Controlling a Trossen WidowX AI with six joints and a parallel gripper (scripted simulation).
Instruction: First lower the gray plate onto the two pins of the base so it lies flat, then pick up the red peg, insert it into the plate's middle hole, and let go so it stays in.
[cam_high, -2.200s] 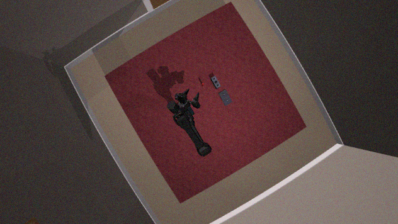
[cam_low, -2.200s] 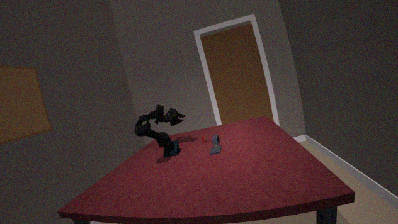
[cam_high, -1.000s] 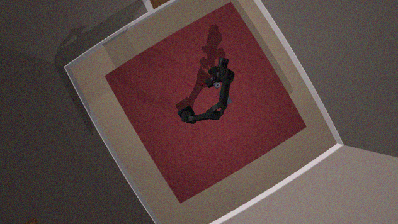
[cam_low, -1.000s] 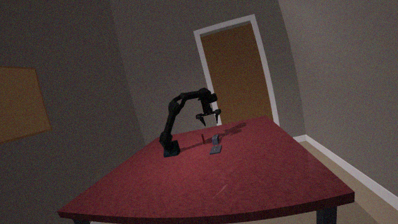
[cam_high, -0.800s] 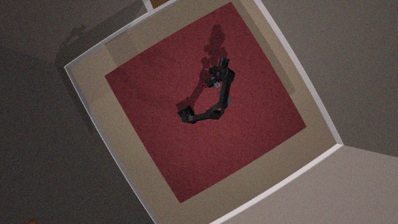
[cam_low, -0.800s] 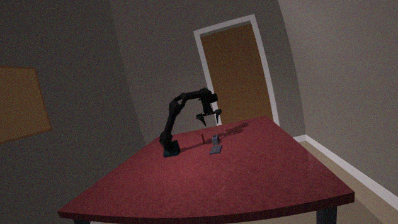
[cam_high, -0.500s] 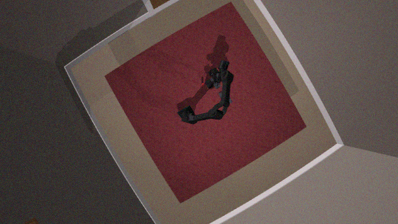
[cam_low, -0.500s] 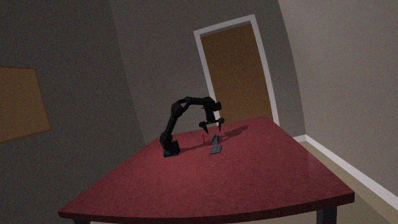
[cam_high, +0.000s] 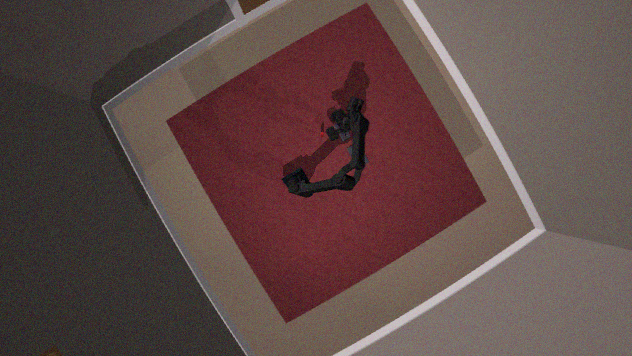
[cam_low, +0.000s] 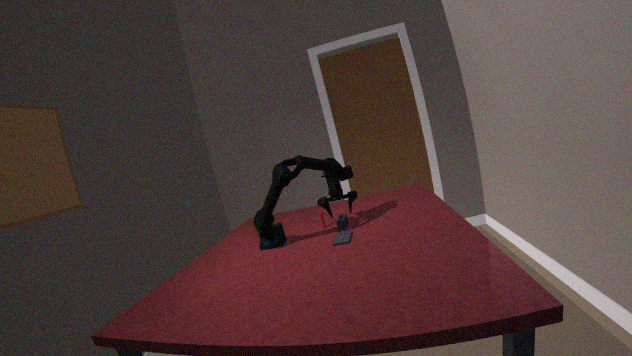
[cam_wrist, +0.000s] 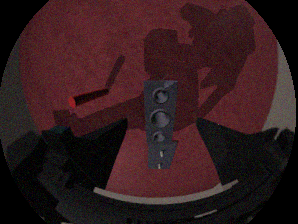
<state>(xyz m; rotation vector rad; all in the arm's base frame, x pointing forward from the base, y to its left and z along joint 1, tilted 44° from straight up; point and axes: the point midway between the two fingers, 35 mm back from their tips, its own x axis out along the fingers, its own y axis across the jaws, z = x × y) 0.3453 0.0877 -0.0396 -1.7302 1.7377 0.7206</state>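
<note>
Now: gripper tip 20 mm above the gray plate. From my gripper tip the other things lie so: red peg (100 mm behind, 40 mm to the left, 20 mm below); then base (150 mm to the right, 50 mm below, 10 mm ahead).
</note>
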